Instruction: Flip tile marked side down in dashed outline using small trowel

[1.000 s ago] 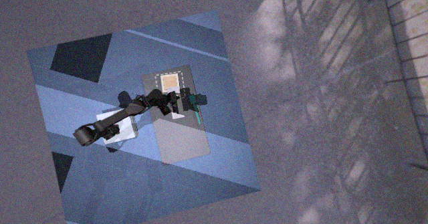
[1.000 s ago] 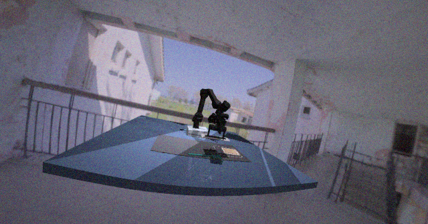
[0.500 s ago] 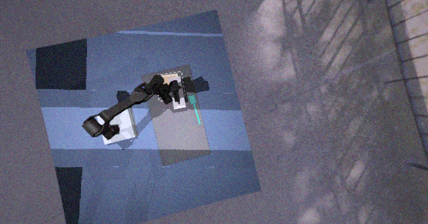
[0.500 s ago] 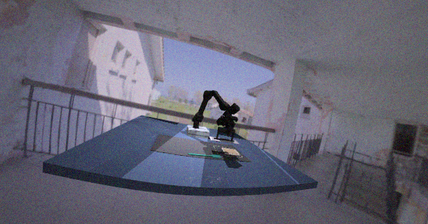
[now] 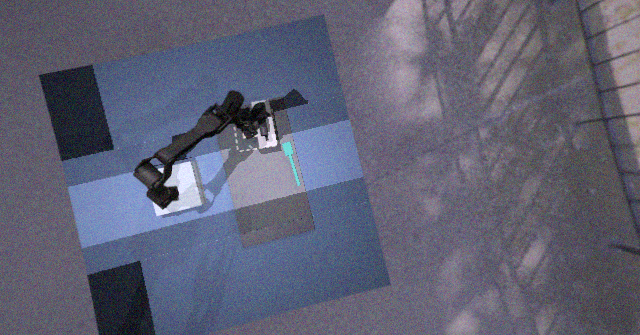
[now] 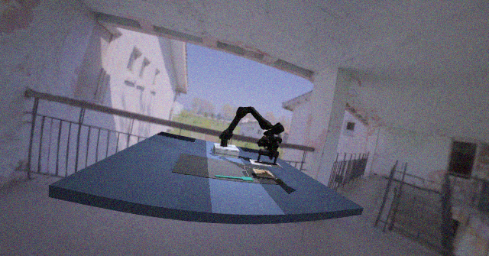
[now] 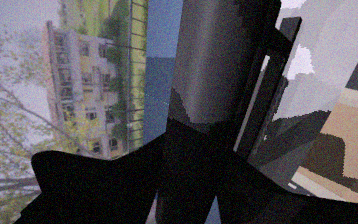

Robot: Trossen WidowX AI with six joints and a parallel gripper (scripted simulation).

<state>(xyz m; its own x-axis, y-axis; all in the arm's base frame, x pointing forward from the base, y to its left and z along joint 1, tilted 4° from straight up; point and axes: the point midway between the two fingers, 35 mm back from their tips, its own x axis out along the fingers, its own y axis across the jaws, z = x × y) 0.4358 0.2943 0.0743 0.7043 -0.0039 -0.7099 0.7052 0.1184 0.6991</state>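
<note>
Now: gripper tip 7 cm short of the teal trowel, 19 cm to the left of it and 13 cm above it. The rest, counted from my gripper tip: tile 9 cm behind, 1 cm to the right, 13 cm below; grey mat 6 cm behind, 23 cm to the right, 15 cm below.
</note>
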